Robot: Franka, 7 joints.
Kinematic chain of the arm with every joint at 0, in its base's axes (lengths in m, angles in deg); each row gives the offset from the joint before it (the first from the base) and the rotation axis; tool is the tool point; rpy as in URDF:
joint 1: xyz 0 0 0.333 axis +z
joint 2: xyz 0 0 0 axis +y
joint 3: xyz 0 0 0.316 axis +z
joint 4: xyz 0.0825 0 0 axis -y
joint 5: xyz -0.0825 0 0.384 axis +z
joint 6: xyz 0 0 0 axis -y
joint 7: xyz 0.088 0 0 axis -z
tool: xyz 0 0 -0.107 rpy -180 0 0
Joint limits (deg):
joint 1: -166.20..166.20
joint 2: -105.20..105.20
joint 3: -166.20..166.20
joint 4: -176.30..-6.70
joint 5: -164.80..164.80
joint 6: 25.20..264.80
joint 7: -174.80..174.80
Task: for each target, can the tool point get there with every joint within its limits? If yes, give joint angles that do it. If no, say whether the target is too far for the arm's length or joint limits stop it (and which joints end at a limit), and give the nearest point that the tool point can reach.
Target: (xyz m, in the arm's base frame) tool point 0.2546 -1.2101 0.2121
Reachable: no: too far | nearest point 0.1758 -0.8355 0.2495 | short by 0.385 m
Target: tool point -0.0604 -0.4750 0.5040
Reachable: yes | joints -59.49 -16.24 -45.87 -139.65 -53.89 195.00 -123.86
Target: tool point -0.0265 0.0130 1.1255
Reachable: yes | joints -116.40 -26.41 -10.38 -60.37 -15.24 211.60 133.73
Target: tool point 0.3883 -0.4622 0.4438
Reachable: yes | joints -92.50 85.43 87.88 -64.31 -137.85 244.88 -104.49
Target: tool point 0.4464 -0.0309 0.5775
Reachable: yes | joints 85.90 39.99 -97.81 -135.27 43.56 240.62 -80.44
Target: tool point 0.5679 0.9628 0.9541
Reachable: no: too far | nearest point 0.3810 0.6459 0.7497 | short by 0.421 m
